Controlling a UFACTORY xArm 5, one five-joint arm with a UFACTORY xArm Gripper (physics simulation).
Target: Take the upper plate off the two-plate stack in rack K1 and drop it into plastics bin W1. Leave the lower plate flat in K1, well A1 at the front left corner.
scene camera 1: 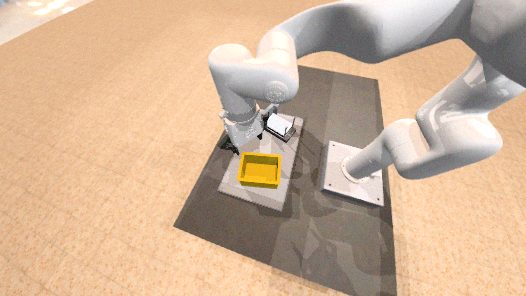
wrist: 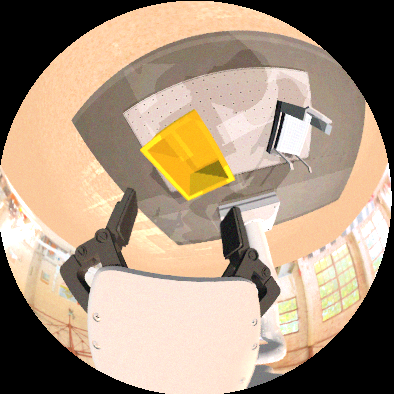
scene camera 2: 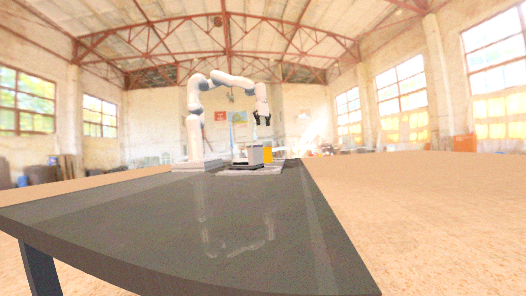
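Rack K1 (scene camera 1: 286, 138) (scene camera 2: 246, 167) (wrist: 273, 129) has a black base, a tall grey panel and thin wire posts. A white welled plate (scene camera 1: 280, 124) (wrist: 292, 134) lies flat in it; the seam between upper and lower plate and well A1 are too small to make out. The yellow bin W1 (scene camera 1: 260, 184) (scene camera 2: 268, 155) (wrist: 182, 132) stands on the same board, with no plate visible inside. My gripper (scene camera 1: 247, 143) (scene camera 2: 263, 123) (wrist: 182, 207) is open and empty, pointing down, high above the board and apart from rack and bin.
A light perforated board (scene camera 1: 250, 197) (wrist: 240, 95) carries rack and bin on the dark table (scene camera 1: 345, 100) (scene camera 2: 175, 225) (wrist: 345, 105). The arm's base plate (scene camera 1: 350, 192) (scene camera 2: 192, 167) stands beside the board. The grey panel and wire posts rise above the plate.
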